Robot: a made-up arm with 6 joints.
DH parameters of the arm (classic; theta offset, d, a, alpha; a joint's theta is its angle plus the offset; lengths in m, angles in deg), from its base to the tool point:
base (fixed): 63.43 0 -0.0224 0
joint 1: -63.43 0.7 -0.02 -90
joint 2: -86.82 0 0.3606 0
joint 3: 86.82 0.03 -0.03 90
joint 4: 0 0.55 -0.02 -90
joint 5: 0 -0.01 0.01 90
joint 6: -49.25 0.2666 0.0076 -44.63
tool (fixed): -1.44 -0.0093 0 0
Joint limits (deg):
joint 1: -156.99..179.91
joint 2: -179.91..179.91
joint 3: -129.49..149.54
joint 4: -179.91..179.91
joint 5: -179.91..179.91
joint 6: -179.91..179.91
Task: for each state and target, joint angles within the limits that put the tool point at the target. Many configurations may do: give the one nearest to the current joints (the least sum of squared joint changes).
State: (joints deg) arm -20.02 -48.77 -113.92 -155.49 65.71 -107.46
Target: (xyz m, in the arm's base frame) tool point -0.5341 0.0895 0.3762
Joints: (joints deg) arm -18.44 -35.96 -98.85 -152.52 63.29 -107.57
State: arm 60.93 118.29 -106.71 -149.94 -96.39 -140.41
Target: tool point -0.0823 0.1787 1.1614
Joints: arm 64.35 81.69 -129.49 -151.62 -118.26 -139.80
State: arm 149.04 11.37 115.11 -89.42 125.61 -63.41
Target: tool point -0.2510 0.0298 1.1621
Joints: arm 179.91 -9.32 91.01 -100.15 156.32 -61.92
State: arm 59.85 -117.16 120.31 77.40 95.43 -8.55
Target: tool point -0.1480 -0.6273 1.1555
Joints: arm 101.59 -114.43 93.76 85.10 71.87 -9.51
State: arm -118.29 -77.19 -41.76 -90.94 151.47 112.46
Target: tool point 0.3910 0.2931 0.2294
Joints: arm -156.99 -114.37 -36.89 -93.12 131.48 112.70
